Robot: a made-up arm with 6 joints.
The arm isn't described. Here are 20 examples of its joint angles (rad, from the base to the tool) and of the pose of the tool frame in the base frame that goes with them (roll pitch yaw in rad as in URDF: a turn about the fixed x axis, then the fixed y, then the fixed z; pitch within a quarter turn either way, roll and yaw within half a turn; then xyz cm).
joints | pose
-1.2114 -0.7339 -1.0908 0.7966 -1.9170 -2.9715 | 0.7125 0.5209 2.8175 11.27 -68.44 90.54
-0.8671 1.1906 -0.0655 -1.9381 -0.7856 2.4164 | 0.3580 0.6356 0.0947 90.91 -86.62 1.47
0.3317 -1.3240 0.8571 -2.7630 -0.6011 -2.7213 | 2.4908 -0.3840 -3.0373 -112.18 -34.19 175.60
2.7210 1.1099 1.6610 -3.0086 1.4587 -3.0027 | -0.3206 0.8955 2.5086 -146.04 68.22 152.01
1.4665 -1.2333 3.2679 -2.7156 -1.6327 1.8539 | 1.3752 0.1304 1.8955 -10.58 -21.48 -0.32
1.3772 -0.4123 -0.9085 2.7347 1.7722 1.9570 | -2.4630 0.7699 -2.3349 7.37 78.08 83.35
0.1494 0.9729 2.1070 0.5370 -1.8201 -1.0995 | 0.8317 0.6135 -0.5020 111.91 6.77 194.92
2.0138 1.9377 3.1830 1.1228 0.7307 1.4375 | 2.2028 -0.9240 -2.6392 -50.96 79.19 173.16
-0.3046 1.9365 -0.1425 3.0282 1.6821 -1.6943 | 1.7618 -0.6157 2.6988 20.89 -4.20 -18.26
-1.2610 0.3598 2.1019 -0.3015 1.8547 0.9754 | 2.2224 0.4470 2.2022 -6.74 2.25 219.52
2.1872 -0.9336 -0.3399 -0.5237 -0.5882 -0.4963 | 0.9247 -0.0672 2.4690 -44.61 53.31 180.76
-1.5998 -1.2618 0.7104 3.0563 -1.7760 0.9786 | -0.9381 0.6049 1.6434 1.17 97.98 172.05
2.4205 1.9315 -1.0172 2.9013 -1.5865 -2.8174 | -1.1707 1.2536 1.5525 14.26 -6.17 11.78
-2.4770 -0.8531 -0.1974 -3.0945 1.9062 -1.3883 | -1.8711 1.2479 -2.6175 -43.89 -33.26 168.36
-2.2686 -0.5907 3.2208 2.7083 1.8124 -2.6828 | -2.9501 -0.9961 0.0251 61.63 60.75 75.30
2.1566 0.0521 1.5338 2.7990 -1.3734 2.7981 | -2.8292 -0.2812 -0.6350 3.85 6.18 241.48
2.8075 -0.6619 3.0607 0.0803 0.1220 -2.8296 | -0.4000 0.7026 -0.3469 97.67 -34.11 49.47
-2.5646 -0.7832 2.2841 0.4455 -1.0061 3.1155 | -0.7721 -0.9272 1.2287 101.65 74.89 132.75
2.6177 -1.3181 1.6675 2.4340 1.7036 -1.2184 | -3.1181 -0.8089 -2.4619 102.97 -74.45 113.27
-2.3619 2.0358 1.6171 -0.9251 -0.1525 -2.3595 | -2.9363 0.5068 -2.2227 -128.68 -130.65 17.53
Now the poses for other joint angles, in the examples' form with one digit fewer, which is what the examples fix.
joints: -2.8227 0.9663 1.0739 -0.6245 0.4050 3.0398
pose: -2.346 -0.430 -3.079 -173.6 -52.4 144.2
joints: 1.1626 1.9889 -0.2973 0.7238 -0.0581 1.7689
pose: 0.690 0.811 -1.923 2.5 3.9 -37.6
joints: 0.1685 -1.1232 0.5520 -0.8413 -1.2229 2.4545
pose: -2.540 -0.416 1.042 -41.6 7.2 209.5
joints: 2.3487 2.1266 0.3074 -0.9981 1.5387 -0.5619
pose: 0.351 0.165 1.330 -35.5 60.0 -49.2
